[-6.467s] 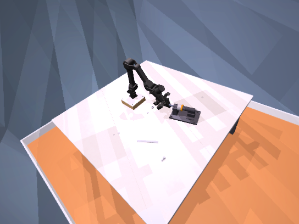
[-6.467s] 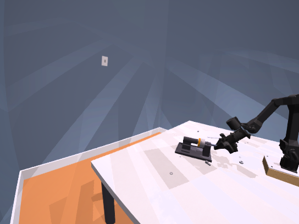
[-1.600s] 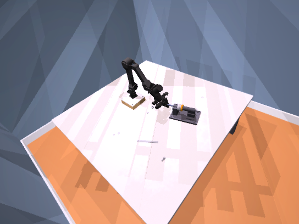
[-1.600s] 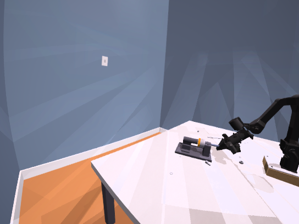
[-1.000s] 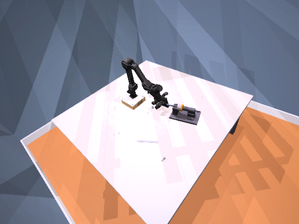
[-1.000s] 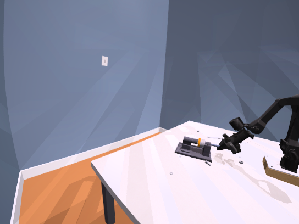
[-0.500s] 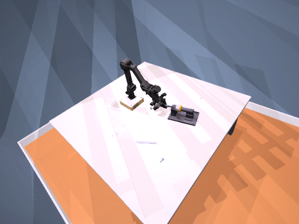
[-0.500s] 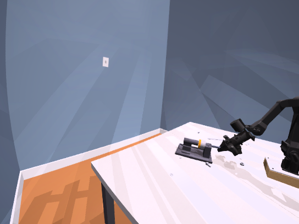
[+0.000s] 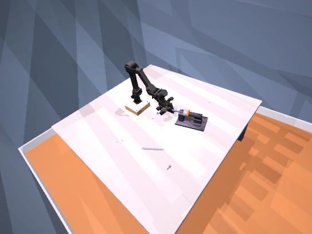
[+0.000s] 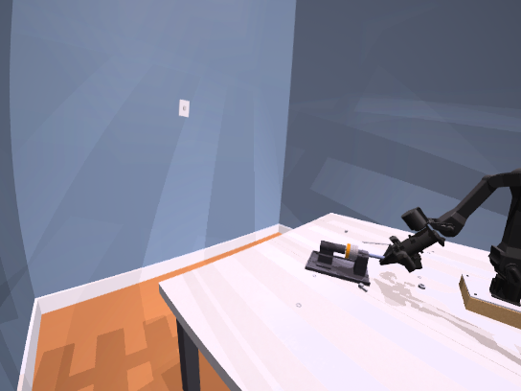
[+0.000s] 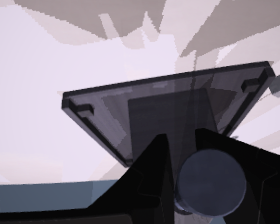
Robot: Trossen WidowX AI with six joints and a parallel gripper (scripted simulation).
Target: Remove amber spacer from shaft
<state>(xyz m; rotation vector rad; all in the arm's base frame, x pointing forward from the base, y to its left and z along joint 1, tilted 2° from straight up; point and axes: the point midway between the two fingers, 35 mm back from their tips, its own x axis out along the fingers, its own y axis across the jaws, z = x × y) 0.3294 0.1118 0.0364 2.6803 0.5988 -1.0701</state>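
The shaft is 3 cm ahead of my gripper tip, 2 cm to the left of it and 2 cm above it. Also, from my gripper tip: amber spacer: 11 cm ahead, 5 cm to the left, 2 cm above; then pale spacer: 8 cm ahead, 4 cm to the left, 2 cm above.
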